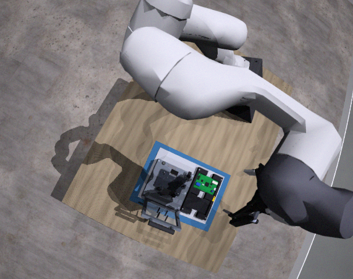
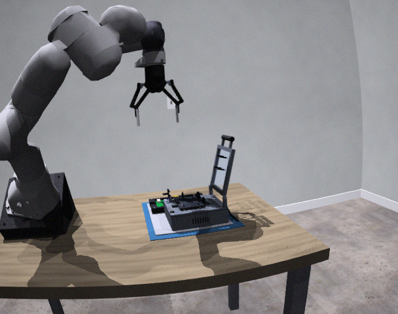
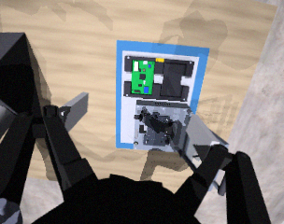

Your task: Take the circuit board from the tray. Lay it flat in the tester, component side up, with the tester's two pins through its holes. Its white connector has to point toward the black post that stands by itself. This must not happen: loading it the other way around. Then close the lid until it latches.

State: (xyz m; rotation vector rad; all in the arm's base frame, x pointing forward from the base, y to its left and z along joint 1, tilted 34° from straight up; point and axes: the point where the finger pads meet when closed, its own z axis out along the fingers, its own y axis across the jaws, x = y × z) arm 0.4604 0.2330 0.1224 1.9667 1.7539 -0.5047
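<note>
Now: the green circuit board 310 mm below my hand. The rest, counted from my hand: tester lid (190 mm ahead, 170 mm to the right, 150 mm below); tester (90 mm ahead, 130 mm to the right, 220 mm below).
</note>
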